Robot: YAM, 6 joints.
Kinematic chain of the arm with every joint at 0, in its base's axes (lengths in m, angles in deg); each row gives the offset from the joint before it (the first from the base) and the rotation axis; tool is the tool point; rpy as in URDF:
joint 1: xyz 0 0 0.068 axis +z
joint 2: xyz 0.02 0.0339 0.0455 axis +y
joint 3: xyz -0.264 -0.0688 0 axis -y
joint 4: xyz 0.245 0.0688 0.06 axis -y
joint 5: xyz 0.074 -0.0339 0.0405 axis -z
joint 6: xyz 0.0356 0 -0.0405 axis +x
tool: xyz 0 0 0 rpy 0 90 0
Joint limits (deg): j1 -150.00..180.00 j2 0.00..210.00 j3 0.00..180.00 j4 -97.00..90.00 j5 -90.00..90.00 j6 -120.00..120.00
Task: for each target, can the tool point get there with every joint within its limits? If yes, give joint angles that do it. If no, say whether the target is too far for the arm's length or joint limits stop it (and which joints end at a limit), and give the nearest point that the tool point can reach.
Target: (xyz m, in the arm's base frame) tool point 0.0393 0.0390 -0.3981
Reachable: no: joint limits stop it (at a limit: joint 2) | nearest point 0.0600 0.0595 -0.3410 | short by 0.064 m
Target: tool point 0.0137 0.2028 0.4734
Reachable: yes | joints -93.65 19.47 113.97 -77.32 -1.28 58.57
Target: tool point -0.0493 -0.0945 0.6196
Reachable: yes | joints 66.72 37.90 93.16 39.13 -12.90 61.11
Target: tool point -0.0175 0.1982 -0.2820
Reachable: yes | joints 93.64 189.65 70.09 22.90 -7.93 53.91
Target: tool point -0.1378 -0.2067 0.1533
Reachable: yes | joints -115.97 92.41 45.54 -40.60 69.76 9.25
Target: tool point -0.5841 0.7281 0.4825
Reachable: no: too far | nearest point -0.3756 0.4682 0.3479 | short by 0.359 m
